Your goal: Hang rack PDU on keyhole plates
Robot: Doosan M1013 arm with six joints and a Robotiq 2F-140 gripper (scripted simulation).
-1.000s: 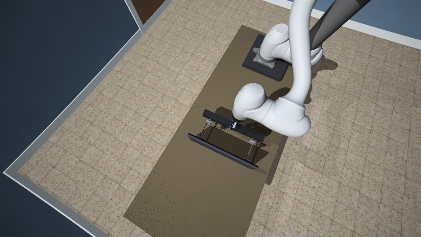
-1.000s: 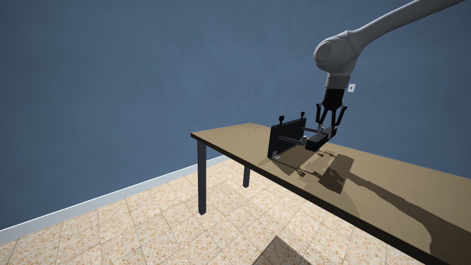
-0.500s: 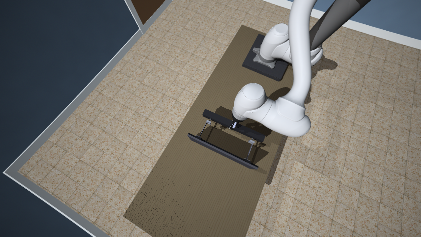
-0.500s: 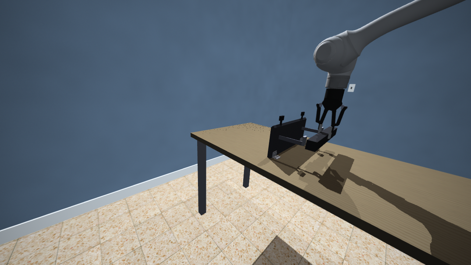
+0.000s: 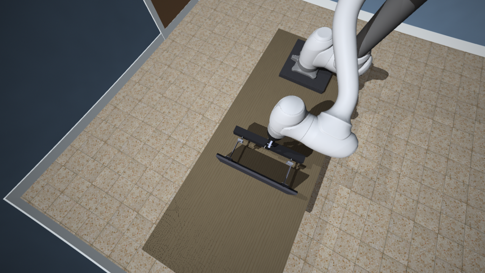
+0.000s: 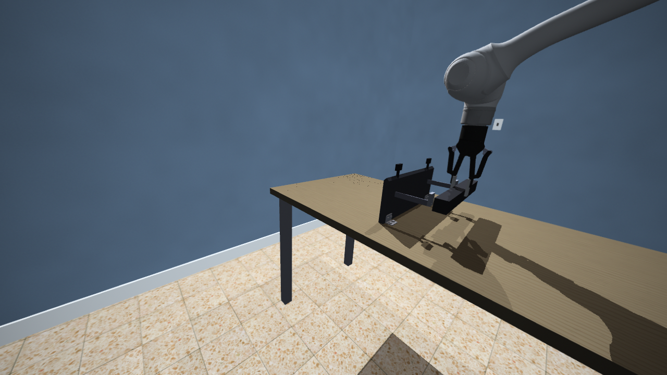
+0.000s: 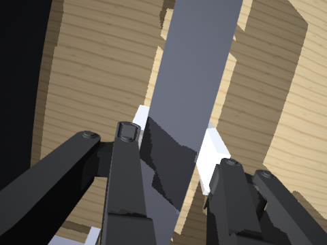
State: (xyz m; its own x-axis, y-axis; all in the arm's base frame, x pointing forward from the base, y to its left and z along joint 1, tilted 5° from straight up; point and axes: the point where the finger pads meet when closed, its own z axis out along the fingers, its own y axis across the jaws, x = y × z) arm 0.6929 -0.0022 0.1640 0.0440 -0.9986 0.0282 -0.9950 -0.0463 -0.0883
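Right now my hand is 3 cm above the rack PDU and 2 cm short of it. Also, from my hand: upright panel: 18 cm ahead, 7 cm below.
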